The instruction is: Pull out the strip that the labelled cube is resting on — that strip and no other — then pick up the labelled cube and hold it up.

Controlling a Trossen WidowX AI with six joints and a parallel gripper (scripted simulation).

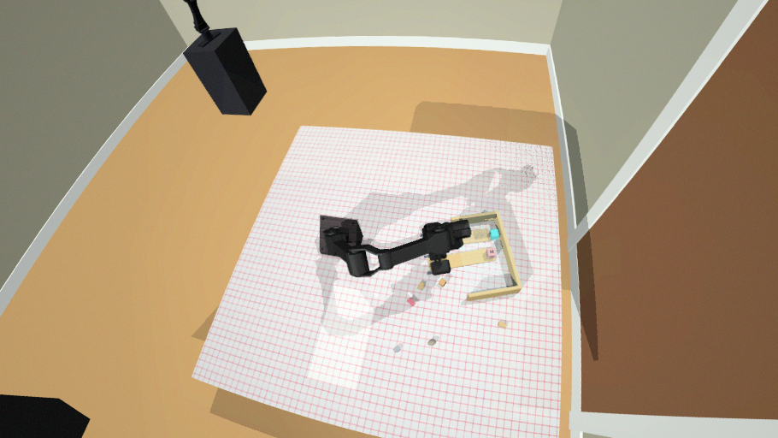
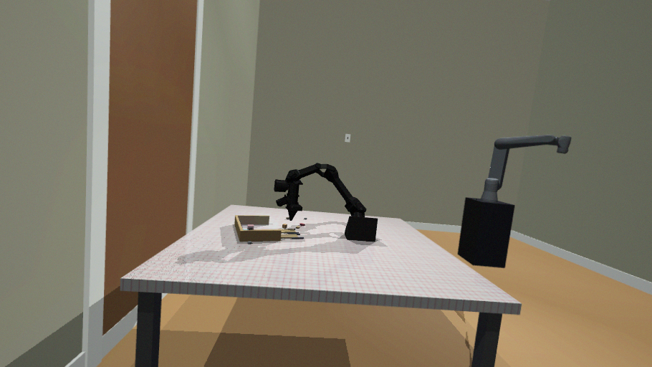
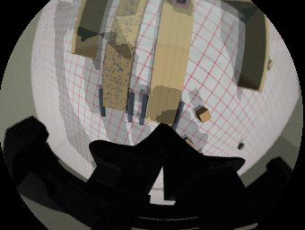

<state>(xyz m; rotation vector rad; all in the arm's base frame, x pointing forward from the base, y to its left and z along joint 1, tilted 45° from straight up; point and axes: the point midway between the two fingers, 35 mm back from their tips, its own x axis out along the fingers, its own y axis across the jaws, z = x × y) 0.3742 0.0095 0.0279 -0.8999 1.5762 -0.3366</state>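
Right now my gripper tip is 9 cm short of the tan strip, 6 cm above it and 4 cm to the right of it. Round my gripper tip: pink labelled cube (20 cm ahead, 7 cm to the left, 4 cm below).
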